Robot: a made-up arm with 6 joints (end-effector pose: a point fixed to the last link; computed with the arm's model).
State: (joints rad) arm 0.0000 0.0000 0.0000 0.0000 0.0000 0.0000
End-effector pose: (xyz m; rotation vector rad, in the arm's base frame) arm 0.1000 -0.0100 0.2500 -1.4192 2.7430 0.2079
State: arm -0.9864 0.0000 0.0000 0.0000 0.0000 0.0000
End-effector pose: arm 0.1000 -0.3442 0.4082 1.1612 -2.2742 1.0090
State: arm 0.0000 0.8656 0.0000 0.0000 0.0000 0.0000
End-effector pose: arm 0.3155 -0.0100 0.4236 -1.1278 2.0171 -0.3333
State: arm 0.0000 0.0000 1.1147 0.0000 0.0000 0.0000
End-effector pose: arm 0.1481 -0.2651 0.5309 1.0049 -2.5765 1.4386
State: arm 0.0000 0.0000 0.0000 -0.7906 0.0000 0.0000
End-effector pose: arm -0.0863 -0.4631 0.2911 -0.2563 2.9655 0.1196
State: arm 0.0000 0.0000 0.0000 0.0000 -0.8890 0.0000
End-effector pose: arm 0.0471 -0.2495 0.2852 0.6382 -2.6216 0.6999
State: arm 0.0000 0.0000 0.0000 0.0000 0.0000 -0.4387
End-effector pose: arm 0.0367 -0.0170 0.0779 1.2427 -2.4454 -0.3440
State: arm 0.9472 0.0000 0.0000 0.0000 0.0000 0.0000
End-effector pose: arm 0.1000 0.2982 0.4285 -1.0935 2.0853 1.2763
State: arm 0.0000 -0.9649 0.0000 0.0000 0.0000 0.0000
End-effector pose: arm -0.1974 -0.0100 0.3220 0.9526 -2.0213 -0.6915
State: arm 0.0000 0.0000 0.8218 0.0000 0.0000 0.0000
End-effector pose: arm 0.1533 -0.2275 0.4324 1.1600 -2.7237 1.0347
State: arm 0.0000 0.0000 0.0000 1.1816 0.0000 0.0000
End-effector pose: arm -0.3000 0.5749 0.1901 2.6171 -1.4561 -0.2636
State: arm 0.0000 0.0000 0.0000 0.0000 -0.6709 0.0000
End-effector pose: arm 0.0696 -0.1970 0.2593 0.8389 -2.7123 0.5007
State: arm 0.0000 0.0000 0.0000 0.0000 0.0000 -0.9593
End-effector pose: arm -0.1214 -0.0457 -0.0681 0.9860 -1.9879 -0.4498
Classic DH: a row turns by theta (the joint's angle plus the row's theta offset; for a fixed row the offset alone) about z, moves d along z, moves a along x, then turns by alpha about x. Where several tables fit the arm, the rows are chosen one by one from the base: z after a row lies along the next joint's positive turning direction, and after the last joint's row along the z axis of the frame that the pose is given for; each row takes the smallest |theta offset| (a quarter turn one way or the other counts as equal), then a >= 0, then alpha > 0; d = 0 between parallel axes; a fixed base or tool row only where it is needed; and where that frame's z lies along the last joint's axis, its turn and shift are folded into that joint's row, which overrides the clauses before.
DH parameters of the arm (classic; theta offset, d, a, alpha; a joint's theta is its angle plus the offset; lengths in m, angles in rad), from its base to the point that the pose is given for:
base (fixed): -1.5708 0.64 0.03 -1.5708
joint 1: 1.5708 0.02 0.07 1.5708
joint 2: 0.2127 -0.0956 -0.0242 1.1762
joint 3: -1.5599 0.5477 0.1644 1.7934
joint 4: -0.5687 -0.2721 0.014 1.0632
joint 5: -1.2497 0.2392 0.0148 1.2944
joint 6: 1.0105 0.0784 0.4175 1.6744
tool (fixed): 2.4008 0.0604 0 0

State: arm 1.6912 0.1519 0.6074 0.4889 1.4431 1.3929
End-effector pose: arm 0.0243 0.0633 0.5642 0.3978 -0.0860 1.2885
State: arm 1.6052 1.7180 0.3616 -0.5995 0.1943 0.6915
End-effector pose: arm -0.0718 0.2063 0.3470 1.5861 0.8907 -0.1676
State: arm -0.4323 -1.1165 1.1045 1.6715 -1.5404 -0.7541
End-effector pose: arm -0.2666 -0.2307 0.4402 1.0040 -0.0401 1.5584
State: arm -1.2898 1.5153 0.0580 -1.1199 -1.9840 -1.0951
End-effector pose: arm 0.1339 -1.0352 0.5084 1.2743 2.4107 0.4381
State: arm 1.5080 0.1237 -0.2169 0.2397 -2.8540 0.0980
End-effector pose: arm -0.1074 -0.0293 0.5474 0.1892 -2.2210 0.4335
